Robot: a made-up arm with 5 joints.
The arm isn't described. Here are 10 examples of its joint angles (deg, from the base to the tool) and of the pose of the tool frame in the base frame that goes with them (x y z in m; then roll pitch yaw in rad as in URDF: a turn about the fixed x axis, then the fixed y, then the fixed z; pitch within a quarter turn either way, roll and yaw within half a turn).
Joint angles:
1: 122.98 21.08 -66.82 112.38 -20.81
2: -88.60 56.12 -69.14 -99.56 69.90
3: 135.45 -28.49 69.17 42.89 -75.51
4: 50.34 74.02 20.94 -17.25 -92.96
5: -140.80 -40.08 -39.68 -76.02 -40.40
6: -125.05 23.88 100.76 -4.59 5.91
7: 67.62 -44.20 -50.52 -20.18 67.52
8: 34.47 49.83 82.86 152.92 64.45
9: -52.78 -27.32 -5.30 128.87 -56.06
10: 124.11 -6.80 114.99 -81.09 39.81
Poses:
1: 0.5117 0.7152 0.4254 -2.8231 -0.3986 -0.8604
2: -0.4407 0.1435 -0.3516 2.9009 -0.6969 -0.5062
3: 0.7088 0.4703 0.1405 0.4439 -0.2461 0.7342
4: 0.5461 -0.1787 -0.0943 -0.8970 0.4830 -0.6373
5: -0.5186 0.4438 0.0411 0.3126 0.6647 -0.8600
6: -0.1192 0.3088 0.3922 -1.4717 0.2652 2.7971
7: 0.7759 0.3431 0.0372 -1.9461 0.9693 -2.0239
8: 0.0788 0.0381 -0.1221 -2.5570 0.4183 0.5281
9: -0.4052 0.2682 -0.5114 0.6433 -0.0476 3.0624
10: 0.5008 0.2185 0.0885 1.2551 -0.5233 1.8296
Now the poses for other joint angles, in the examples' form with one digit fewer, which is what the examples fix.
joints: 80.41 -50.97 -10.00 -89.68 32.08
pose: 0.626 0.537 0.025 -0.779 -0.114 -2.041
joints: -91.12 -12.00 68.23 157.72 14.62
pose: -0.295 0.463 0.181 -2.360 0.003 -1.156
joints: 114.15 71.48 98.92 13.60 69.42
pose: 0.148 0.185 0.179 -1.308 -0.165 1.696
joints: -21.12 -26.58 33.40 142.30 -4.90
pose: -0.270 0.175 -0.454 -0.057 -0.882 -2.158
